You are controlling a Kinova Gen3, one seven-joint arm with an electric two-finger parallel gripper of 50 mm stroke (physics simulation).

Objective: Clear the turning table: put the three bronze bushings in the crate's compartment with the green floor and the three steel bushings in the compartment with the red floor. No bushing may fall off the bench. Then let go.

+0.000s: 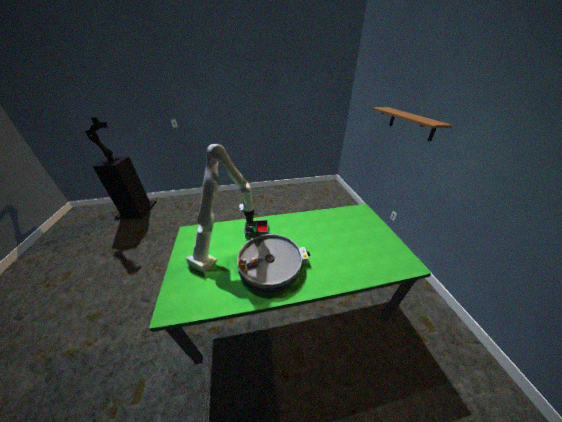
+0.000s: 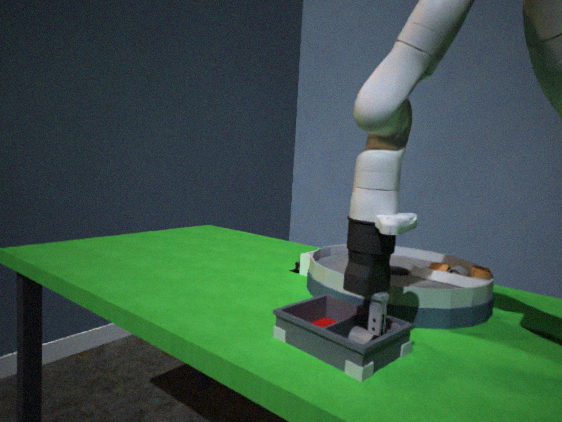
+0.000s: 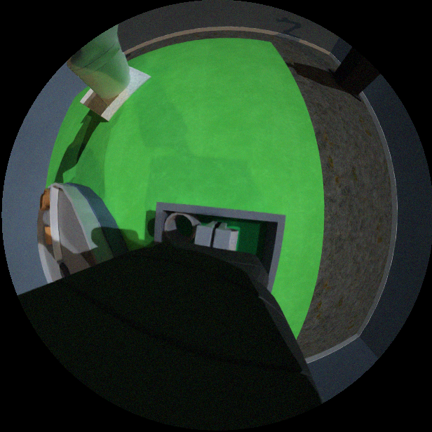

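Where they show: gripper, fingertip midpoint: (image 1: 247,227) (image 2: 375,333); arm's base, origin of the base link: (image 1: 200,257).
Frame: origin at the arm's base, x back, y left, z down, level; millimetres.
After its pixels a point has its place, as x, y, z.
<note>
The grey crate (image 1: 256,236) @[-359, 236, 36] (image 2: 320,345) @[-341, 375, 16] (image 3: 220,210) stands beside the turning table (image 1: 272,287) @[-487, -241, -11] (image 2: 450,296) @[-283, 71, -26] (image 3: 75,227). My gripper (image 1: 250,230) @[-289, 303, -5] (image 2: 377,332) @[-289, 303, -5] (image 3: 217,231) is shut and empty, its fingers down inside the compartment with the green floor (image 3: 247,235). A grey, steel-looking bushing (image 2: 359,334) @[-308, 320, -1] (image 3: 171,223) lies in that compartment beside the fingers. The red floor (image 1: 262,227) @[-402, 338, 33] (image 2: 324,322) @[-428, 269, 33] shows in the other compartment, partly hidden. On the turning table, a bronze bushing (image 1: 242,265) (image 2: 440,267) (image 3: 45,199), another bronze bushing (image 2: 480,272) @[-298, -97, -47] (image 3: 48,235) and a grey bushing (image 2: 457,270) @[-331, -56, -49] (image 3: 46,217) lie near the rim.
A white box (image 1: 304,254) @[-702, -6, -19] (image 2: 304,263) @[-696, 59, 5] sits at the turning table's side. The arm's base (image 1: 201,263) @[-29, -66, -23] (image 3: 112,102) stands on the green bench (image 1: 345,250) @[-1016, 70, 39] (image 2: 175,280) @[-833, 374, 39] (image 3: 210,115). The crate is near a bench edge. A wooden shelf (image 1: 412,117) is on the wall.
</note>
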